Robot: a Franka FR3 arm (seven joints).
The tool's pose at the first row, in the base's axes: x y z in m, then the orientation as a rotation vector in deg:
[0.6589 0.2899 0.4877 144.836 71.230 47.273]
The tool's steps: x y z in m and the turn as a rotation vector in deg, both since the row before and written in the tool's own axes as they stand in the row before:
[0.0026 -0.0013 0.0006 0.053 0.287 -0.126]
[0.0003 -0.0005 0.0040 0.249 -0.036 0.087]
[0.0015 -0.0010 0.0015 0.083 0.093 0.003]
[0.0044 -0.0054 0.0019 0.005 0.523 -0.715]
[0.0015 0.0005 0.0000 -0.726 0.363 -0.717]
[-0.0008 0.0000 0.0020 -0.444 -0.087 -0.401]
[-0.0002 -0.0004 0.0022 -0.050 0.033 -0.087]
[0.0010 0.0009 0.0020 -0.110 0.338 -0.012]
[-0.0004 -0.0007 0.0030 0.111 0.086 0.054]
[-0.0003 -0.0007 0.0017 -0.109 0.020 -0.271]
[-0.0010 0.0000 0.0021 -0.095 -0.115 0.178]
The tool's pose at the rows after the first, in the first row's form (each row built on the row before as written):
[0.6596 0.2928 0.4877 144.743 71.502 47.615]
[0.6617 0.2936 0.4843 145.013 71.571 47.481]
[0.6626 0.2955 0.4833 145.071 71.656 47.574]
[0.6622 0.3024 0.4813 144.422 72.647 48.133]
[0.6632 0.3033 0.4821 143.218 73.048 48.779]
[0.6640 0.3028 0.4802 142.547 73.150 48.760]
[0.6649 0.3030 0.4782 142.431 73.223 48.806]
[0.6671 0.3034 0.4774 142.297 73.264 49.307]
[0.6682 0.3037 0.4745 142.418 73.313 49.388]
[0.6686 0.3040 0.4727 142.102 73.545 49.399]
[0.6694 0.3034 0.4706 142.194 73.236 49.326]

